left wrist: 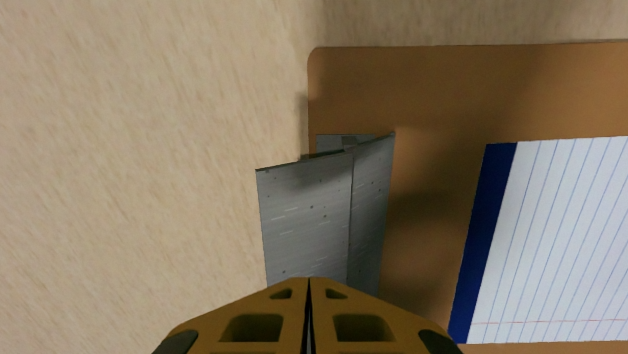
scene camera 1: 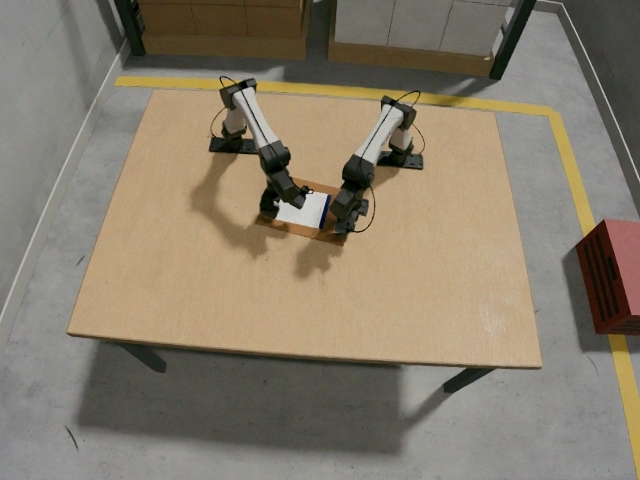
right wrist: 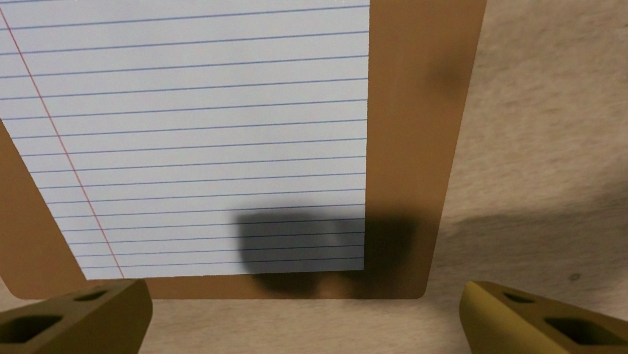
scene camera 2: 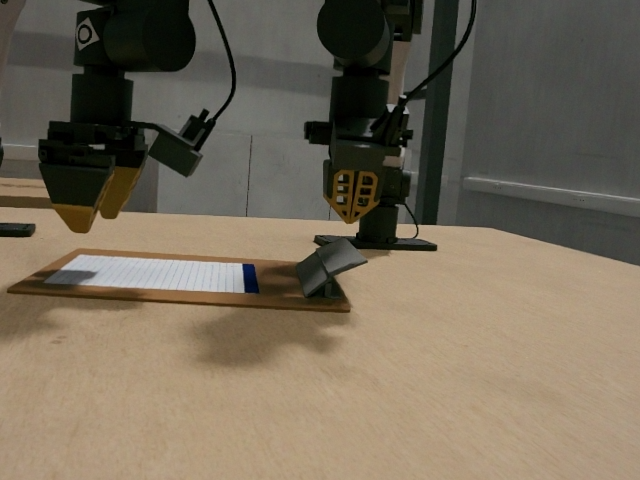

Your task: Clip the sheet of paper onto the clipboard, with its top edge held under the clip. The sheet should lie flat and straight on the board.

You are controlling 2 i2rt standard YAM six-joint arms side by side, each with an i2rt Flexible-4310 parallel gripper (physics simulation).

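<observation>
The brown clipboard (scene camera 1: 305, 233) (scene camera 2: 180, 298) (left wrist: 425, 90) (right wrist: 415, 125) lies on the table. The lined white sheet (scene camera 1: 302, 209) (scene camera 2: 149, 272) (left wrist: 555, 240) (right wrist: 210, 125) lies flat on it, its blue top edge a short way from the grey clip (scene camera 2: 325, 266) (left wrist: 320, 215), with bare board between. My left gripper (scene camera 2: 350, 221) (left wrist: 309, 291) is shut with nothing between its fingers, above the clip; its fingertips overlap the clip's plate in the left wrist view. My right gripper (scene camera 2: 94, 222) (right wrist: 306, 294) is open, above the sheet's bottom end. In scene camera 1 the arms hide the clip and part of the board.
The wooden table (scene camera 1: 310, 299) (scene camera 2: 361, 403) bears both arm bases (scene camera 1: 233, 145) (scene camera 1: 400, 160) behind the board. A red box (scene camera 1: 620, 268) stands on the floor at the right of scene camera 1, beyond the table edge.
</observation>
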